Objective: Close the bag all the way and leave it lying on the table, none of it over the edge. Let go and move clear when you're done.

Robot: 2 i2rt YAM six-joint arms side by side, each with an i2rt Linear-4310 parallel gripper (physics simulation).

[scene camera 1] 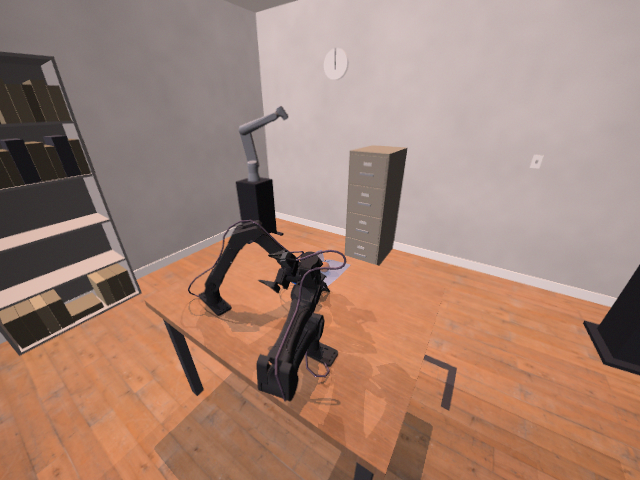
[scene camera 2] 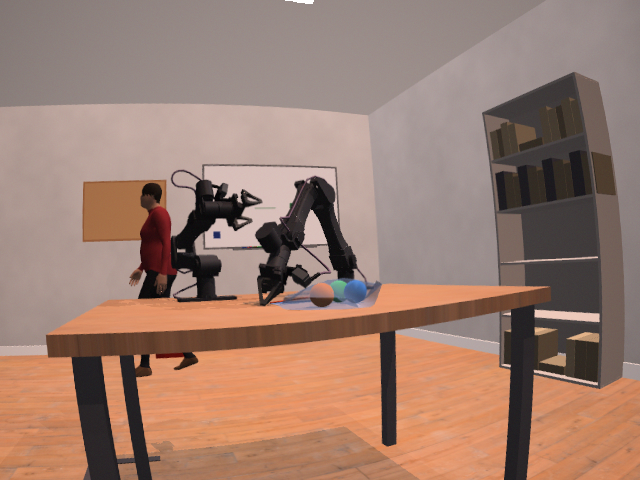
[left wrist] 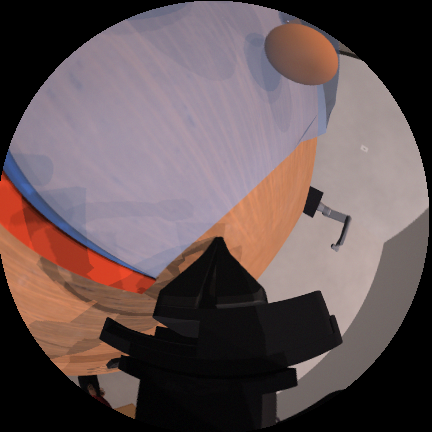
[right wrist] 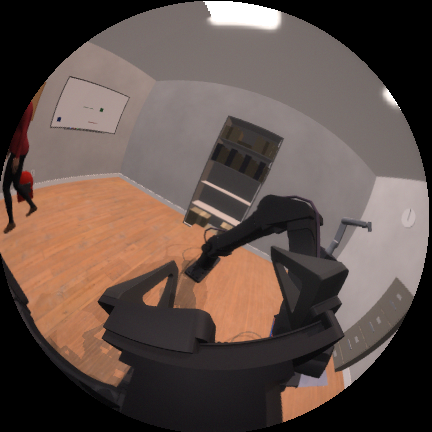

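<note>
The clear bluish bag [scene camera 1: 338,272] [scene camera 2: 370,298] [left wrist: 150,125] [right wrist: 315,378] lies on the table. An orange ball [scene camera 2: 321,295] [left wrist: 302,54], a green ball [scene camera 2: 338,290] and a blue ball [scene camera 2: 356,291] are at its far end from the mouth. A red strip [left wrist: 100,267] and a blue strip [left wrist: 60,227] run side by side along the mouth; whether it is sealed I cannot tell. My left gripper [scene camera 2: 264,302] [left wrist: 219,241] is shut, empty, tip low beside the mouth's corner. My right gripper [scene camera 1: 264,268] [scene camera 2: 256,211] is open and empty, high above the table.
The wooden table [scene camera 1: 392,330] [scene camera 2: 206,328] carries both arm bases. In scene camera 2 the bag lies near the table's front edge. My two arms cross closely in scene camera 1. A bookshelf [scene camera 2: 611,289], a filing cabinet [scene camera 1: 364,191] and a person in red [scene camera 2: 156,235] stand away from the table.
</note>
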